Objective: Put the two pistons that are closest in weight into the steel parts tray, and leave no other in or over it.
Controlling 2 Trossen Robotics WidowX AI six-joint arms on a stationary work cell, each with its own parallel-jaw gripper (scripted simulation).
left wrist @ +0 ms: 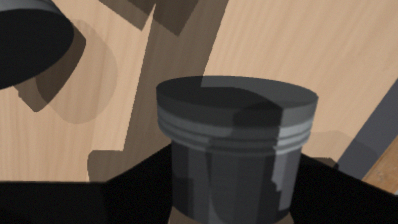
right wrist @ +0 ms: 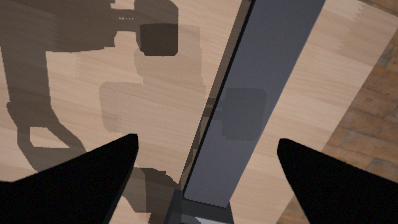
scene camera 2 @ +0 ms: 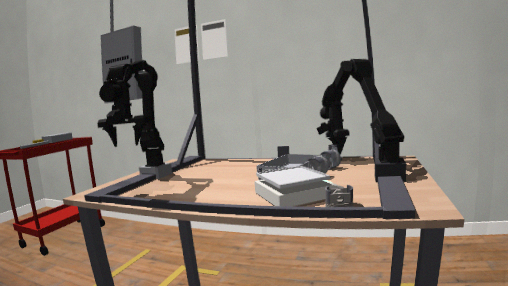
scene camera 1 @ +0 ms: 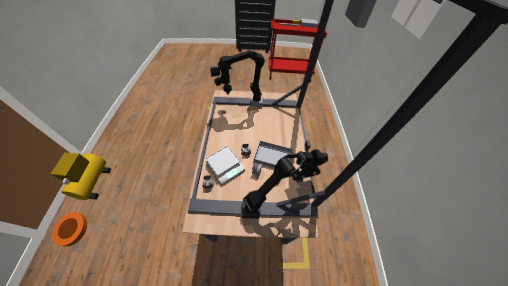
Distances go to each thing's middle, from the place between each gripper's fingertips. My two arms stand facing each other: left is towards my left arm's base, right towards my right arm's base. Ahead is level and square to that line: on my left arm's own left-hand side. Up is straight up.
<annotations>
My left gripper is now 510 mm short of the scale plate (scene camera 2: 286, 177), 90 mm to the left of it and 10 mm above it. The rest, counted from my left hand: white scale (scene camera 2: 296, 195) (500 mm ahead, 80 mm to the right, 30 mm below).
Now: right hand 560 mm to the right of the scale plate, 140 mm above it and 40 mm past it. Round my right hand: white scale (570 mm to the left, 160 mm below, 50 mm behind).
</annotations>
